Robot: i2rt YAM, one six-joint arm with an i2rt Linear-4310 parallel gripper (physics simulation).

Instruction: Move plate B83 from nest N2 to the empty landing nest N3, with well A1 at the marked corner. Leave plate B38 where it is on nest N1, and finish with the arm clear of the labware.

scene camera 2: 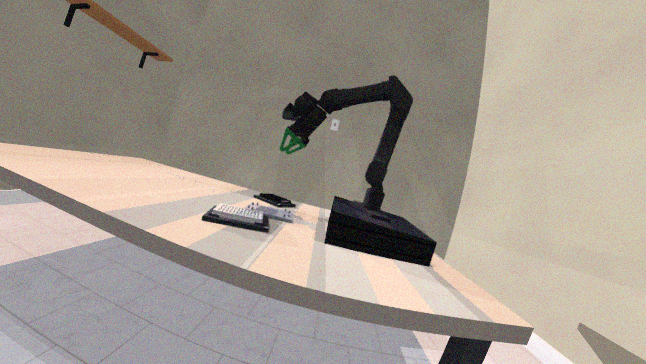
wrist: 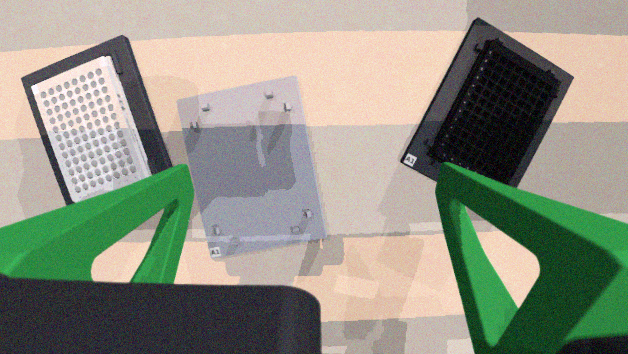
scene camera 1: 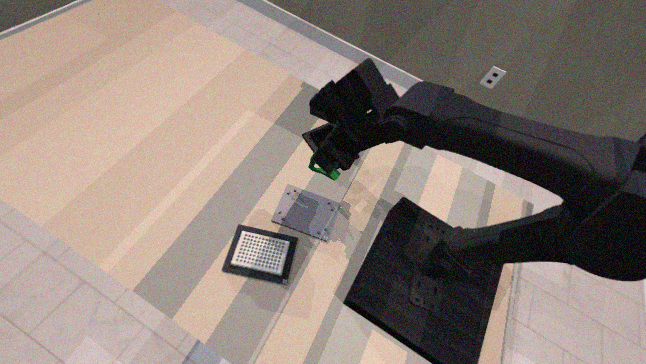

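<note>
A white 96-well plate (scene camera 1: 260, 251) (scene camera 2: 237, 212) (wrist: 90, 130) sits on a dark nest (scene camera 1: 255, 275) (scene camera 2: 235, 225) (wrist: 135, 95). A black plate (wrist: 495, 105) sits on another dark nest (scene camera 1: 307, 138) (wrist: 470, 55), largely hidden by the arm in scene camera 1. Between them lies the bare, grey, see-through nest (scene camera 1: 305, 212) (scene camera 2: 277, 214) (wrist: 245, 160) with small corner posts; its A1 mark (wrist: 215, 252) is at the lower left corner in the wrist view. Plate names are unreadable. My gripper (scene camera 1: 324, 172) (scene camera 2: 291, 150) (wrist: 314, 177) is open and empty, high above the nests.
The black base block (scene camera 1: 395, 270) (scene camera 2: 380, 235) stands on the striped table (scene camera 1: 150, 125) (scene camera 2: 125, 182) beside the nests. A wall shelf (scene camera 2: 122, 32) shows at the upper left in scene camera 2. A wall outlet (scene camera 1: 493, 77) (scene camera 2: 335, 124) is behind the arm.
</note>
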